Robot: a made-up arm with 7 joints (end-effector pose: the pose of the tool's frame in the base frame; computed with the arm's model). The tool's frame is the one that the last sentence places.
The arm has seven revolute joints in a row. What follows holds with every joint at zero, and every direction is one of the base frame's.
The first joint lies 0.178 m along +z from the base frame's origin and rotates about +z.
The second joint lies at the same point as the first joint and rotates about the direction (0, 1, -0.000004).
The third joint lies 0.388 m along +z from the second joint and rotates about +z.
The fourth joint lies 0.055 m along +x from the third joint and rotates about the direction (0, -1, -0.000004).
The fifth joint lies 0.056 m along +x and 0.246 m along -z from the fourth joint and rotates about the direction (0, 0.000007, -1).
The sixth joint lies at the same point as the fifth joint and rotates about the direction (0, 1, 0.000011).
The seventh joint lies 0.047 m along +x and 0.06 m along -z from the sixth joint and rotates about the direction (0, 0.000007, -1).
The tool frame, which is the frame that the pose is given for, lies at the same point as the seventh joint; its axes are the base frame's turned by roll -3.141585, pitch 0 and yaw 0 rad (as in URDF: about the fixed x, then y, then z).
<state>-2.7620 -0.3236 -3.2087 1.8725 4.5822 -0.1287 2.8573</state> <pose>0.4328 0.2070 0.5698 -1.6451 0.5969 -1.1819</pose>
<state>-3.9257 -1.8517 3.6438 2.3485 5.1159 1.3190 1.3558</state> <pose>0.4395 -0.3234 -0.2243 1.9504 -1.5814 -0.5361</pose>
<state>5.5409 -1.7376 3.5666 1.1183 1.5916 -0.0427 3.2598</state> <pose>-0.2473 0.0909 -0.2093 1.0810 -2.6774 1.0838</pose>
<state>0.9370 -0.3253 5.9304 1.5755 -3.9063 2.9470 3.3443</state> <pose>0.0873 0.0358 0.7187 1.8977 -0.3617 -1.3339</pose>
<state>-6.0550 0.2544 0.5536 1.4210 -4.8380 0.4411 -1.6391</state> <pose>0.3688 0.2763 0.4792 -1.7263 -1.1525 -1.1490</pose>
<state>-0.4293 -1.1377 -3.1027 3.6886 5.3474 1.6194 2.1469</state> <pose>-0.4518 0.2667 0.5406 -1.9829 -0.0267 0.1368</pose>
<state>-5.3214 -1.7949 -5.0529 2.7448 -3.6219 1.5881 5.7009</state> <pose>-0.4488 -0.5176 0.0183 -1.5568 2.4085 -1.0352</pose>
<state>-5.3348 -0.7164 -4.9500 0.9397 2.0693 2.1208 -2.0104</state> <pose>-0.3768 0.0269 0.4197 0.7771 -1.4460 0.7041</pose>
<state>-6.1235 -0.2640 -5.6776 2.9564 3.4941 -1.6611 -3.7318</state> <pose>-0.1019 0.0496 0.7529 -1.3299 -1.7306 -1.9266</pose>
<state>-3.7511 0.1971 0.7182 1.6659 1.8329 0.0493 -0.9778</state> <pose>-0.4295 0.0519 0.5725 -0.6802 -1.5337 0.8731</pose>
